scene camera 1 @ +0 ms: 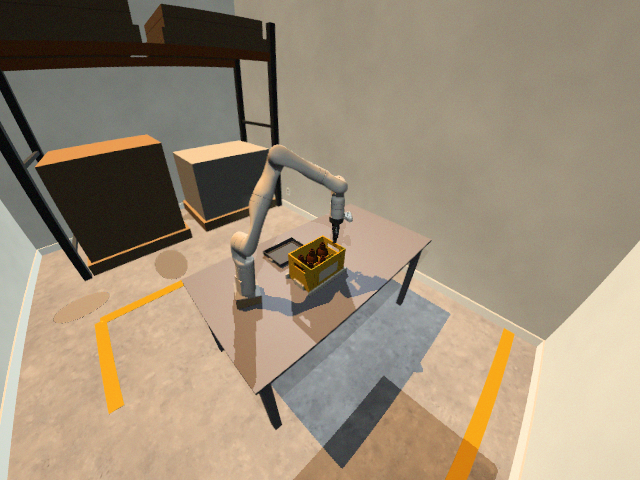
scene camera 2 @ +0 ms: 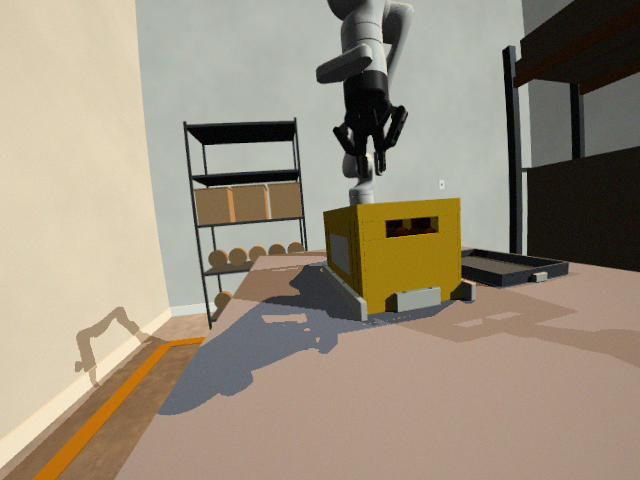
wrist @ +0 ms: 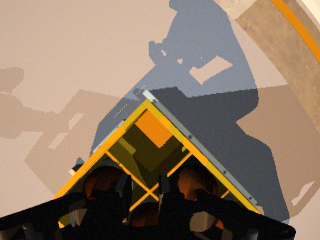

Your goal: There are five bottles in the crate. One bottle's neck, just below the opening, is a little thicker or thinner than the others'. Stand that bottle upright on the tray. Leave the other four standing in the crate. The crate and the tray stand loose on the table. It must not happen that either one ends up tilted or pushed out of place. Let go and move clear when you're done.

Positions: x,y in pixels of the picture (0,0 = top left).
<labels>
A yellow crate shows in scene camera 1, in scene camera 2 and in the wrist view (pixel 153 145). The same spot on the yellow crate: (scene camera 1: pixel 311 278) is (scene camera 2: pixel 325 234).
</labels>
